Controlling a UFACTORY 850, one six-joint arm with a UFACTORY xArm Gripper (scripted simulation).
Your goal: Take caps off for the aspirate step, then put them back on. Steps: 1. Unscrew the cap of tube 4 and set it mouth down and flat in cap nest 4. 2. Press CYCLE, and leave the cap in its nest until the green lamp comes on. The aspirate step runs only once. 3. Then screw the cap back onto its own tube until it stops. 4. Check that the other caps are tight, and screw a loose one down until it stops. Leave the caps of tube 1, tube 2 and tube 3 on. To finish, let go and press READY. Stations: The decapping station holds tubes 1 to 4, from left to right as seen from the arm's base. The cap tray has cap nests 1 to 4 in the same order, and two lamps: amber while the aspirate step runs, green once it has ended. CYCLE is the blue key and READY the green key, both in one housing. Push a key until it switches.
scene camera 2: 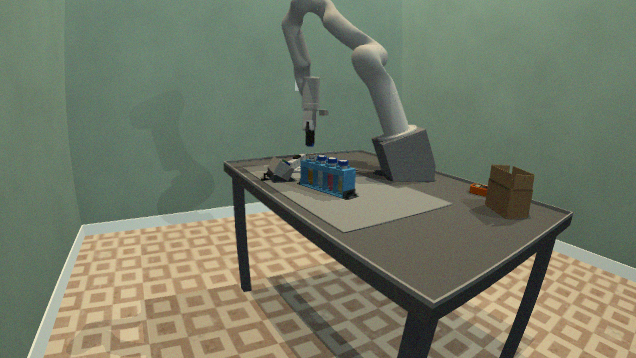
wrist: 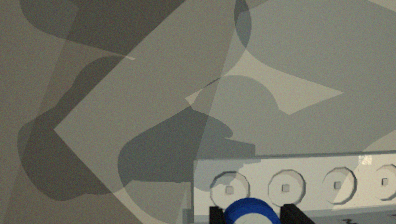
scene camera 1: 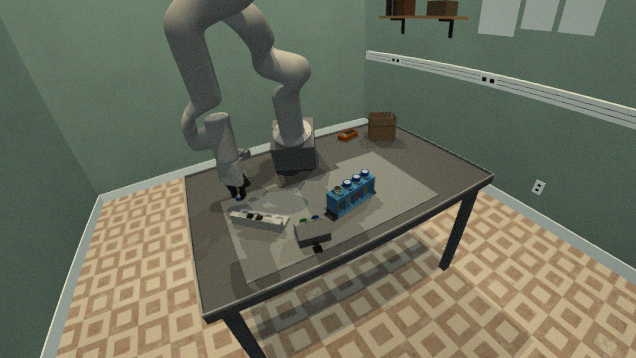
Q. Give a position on a cardboard box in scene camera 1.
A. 381,127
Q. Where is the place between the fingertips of the gripper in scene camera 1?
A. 239,197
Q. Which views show the cardboard box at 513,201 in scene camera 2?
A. Scene camera 2 and scene camera 1 only.
